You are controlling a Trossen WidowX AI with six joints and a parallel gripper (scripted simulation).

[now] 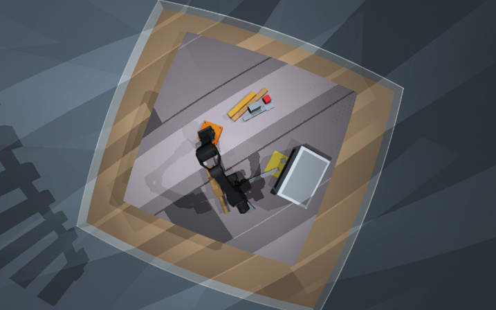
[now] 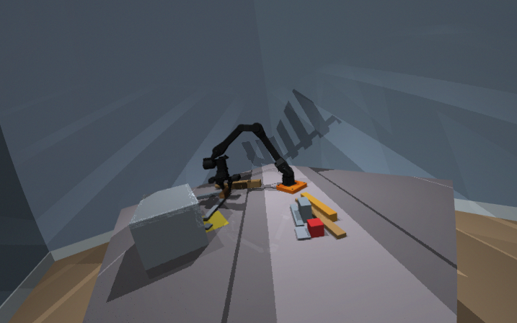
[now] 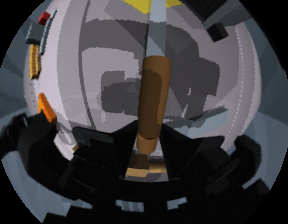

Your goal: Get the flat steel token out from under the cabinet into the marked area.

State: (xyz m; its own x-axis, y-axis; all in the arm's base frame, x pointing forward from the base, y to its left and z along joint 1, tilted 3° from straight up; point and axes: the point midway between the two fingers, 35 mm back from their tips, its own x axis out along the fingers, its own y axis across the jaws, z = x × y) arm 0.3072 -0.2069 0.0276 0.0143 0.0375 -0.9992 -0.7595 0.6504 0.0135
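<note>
The wooden paddle is 90 mm to the right of my gripper tip and 90 mm behind it. The rest, counted from my gripper tip: thin grey bar: 90 mm ahead, 70 mm to the right, 10 mm below; grey block: 490 mm to the left, 130 mm behind, 20 mm above; steel token: 270 mm to the left, 190 mm ahead, 10 mm below.
</note>
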